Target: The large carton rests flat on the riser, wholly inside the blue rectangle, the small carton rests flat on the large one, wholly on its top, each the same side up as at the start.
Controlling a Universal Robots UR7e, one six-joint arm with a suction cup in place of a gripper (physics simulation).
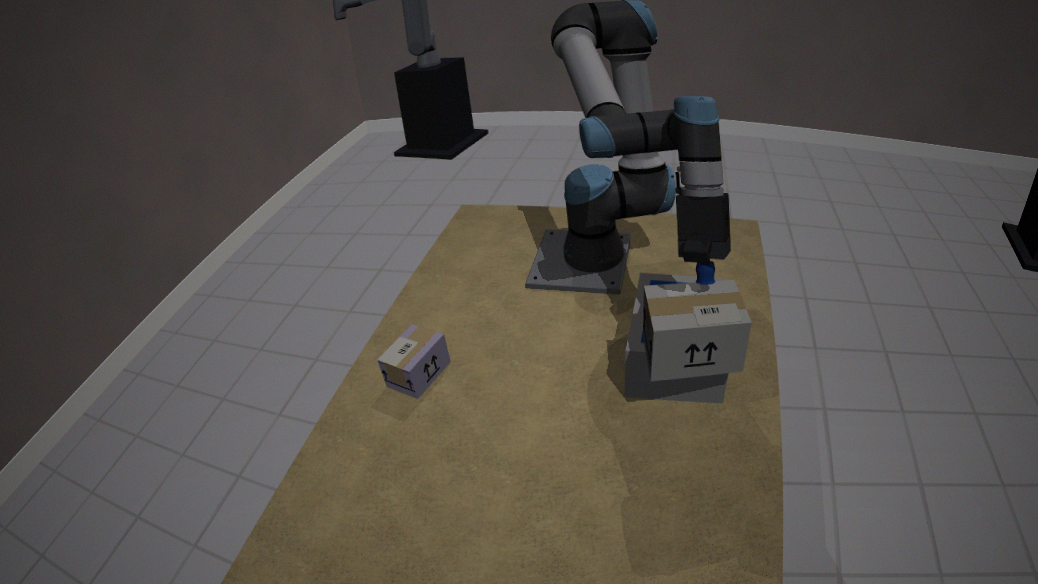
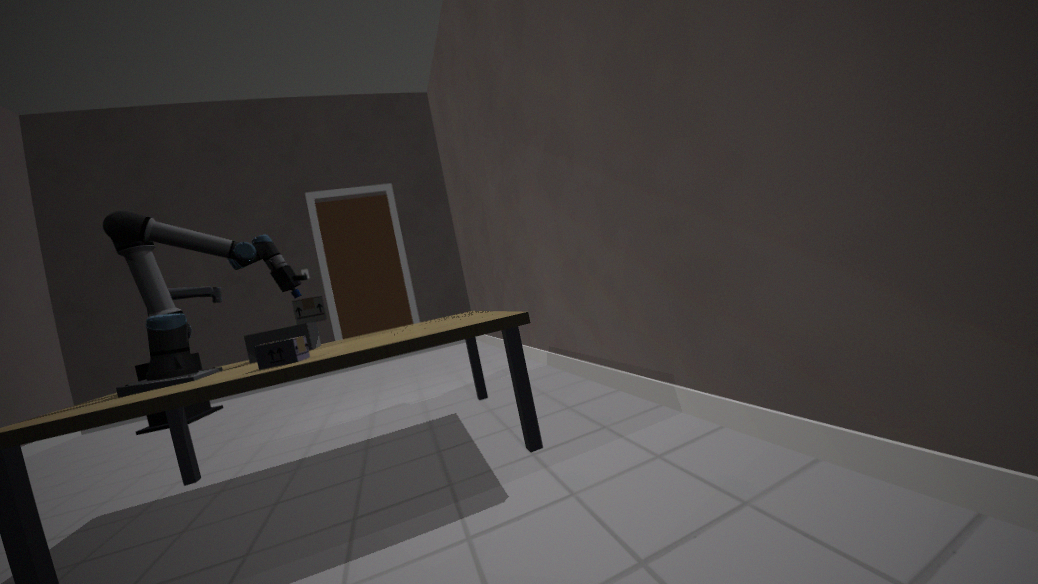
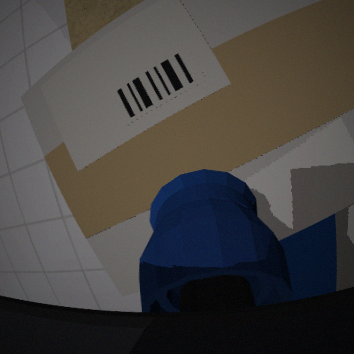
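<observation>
The large grey carton [image 1: 696, 344] [image 2: 311, 307] [image 3: 267, 88], with a tan tape band and a barcode label on top, sits arrows-up on the grey riser [image 1: 673, 391] at the table's right. A strip of the blue rectangle [image 1: 662, 282] [image 3: 310, 253] shows behind it. My suction cup [image 1: 704, 277] [image 2: 295, 293] [image 3: 207, 218] is just over the back part of the carton's top and holds nothing. The small lilac carton [image 1: 415, 362] [image 2: 282, 353] stands on the table far to the left, arrows-up.
The arm's base plate [image 1: 575, 278] is bolted to the brown table [image 1: 517, 464] [image 2: 401, 338] just left of the riser. A black pedestal [image 1: 436, 107] with another arm stands on the floor behind. A door [image 2: 366, 267] is in the far wall.
</observation>
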